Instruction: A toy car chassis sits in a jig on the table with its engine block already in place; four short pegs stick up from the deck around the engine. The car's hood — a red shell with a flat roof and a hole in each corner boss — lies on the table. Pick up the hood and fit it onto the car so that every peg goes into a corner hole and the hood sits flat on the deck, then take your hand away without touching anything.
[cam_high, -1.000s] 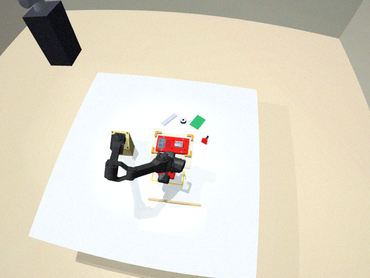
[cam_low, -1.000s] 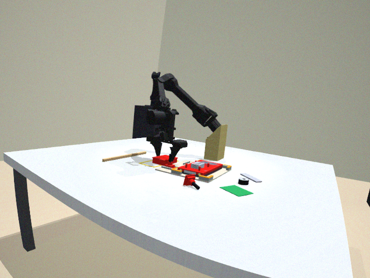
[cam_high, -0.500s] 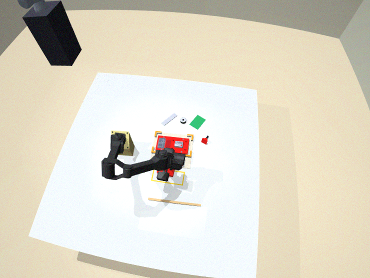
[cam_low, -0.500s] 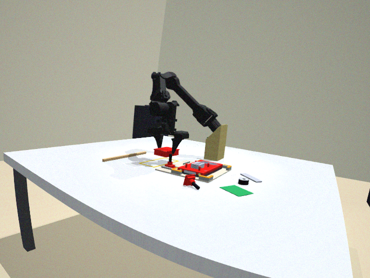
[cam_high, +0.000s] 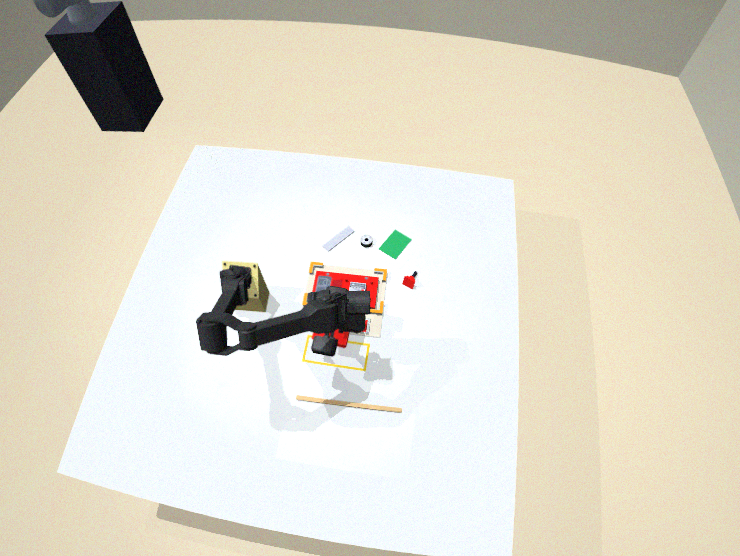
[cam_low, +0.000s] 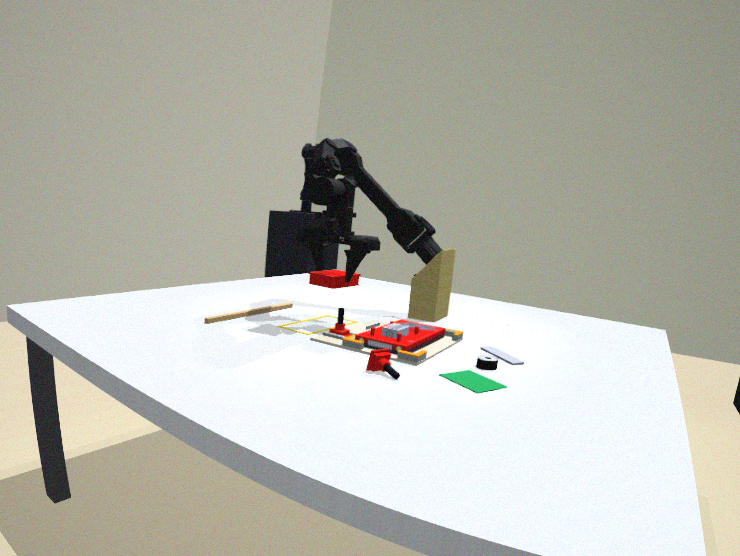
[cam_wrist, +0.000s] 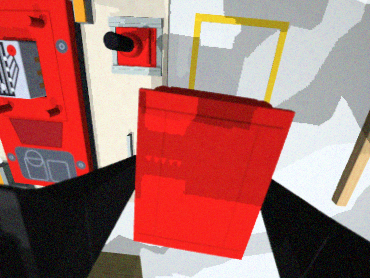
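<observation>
Right now my gripper tip is 40 mm short of the grey engine block, 190 mm to the right of it and 80 mm above it. The rest, counted from my gripper tip: red hood: right at my gripper tip; then jig: 10 mm ahead, 170 mm to the left, 90 mm below; then wooden stick: 70 mm ahead, 170 mm to the right, 100 mm below.
</observation>
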